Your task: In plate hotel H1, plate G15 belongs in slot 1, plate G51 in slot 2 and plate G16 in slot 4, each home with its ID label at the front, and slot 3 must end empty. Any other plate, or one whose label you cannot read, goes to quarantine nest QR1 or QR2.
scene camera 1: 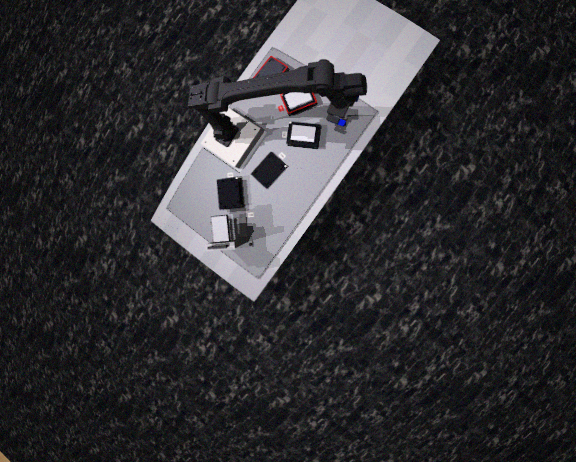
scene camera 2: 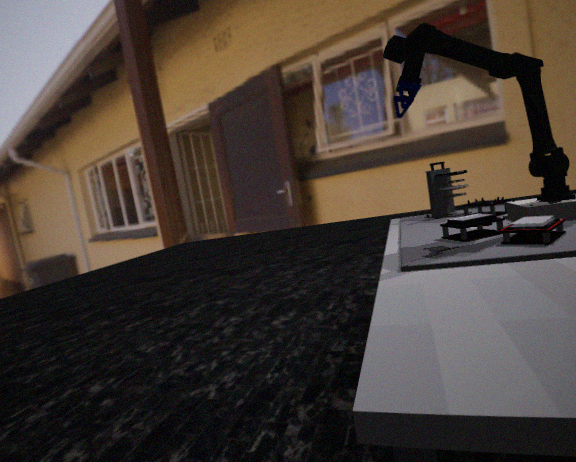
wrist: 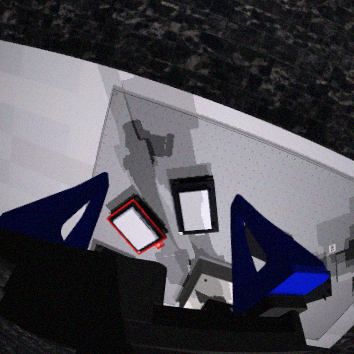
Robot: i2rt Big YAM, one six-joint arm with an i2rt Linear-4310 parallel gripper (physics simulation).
Scene:
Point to a black nest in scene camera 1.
271,167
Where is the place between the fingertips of the gripper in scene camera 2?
At 401,113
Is the gripper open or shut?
Open.

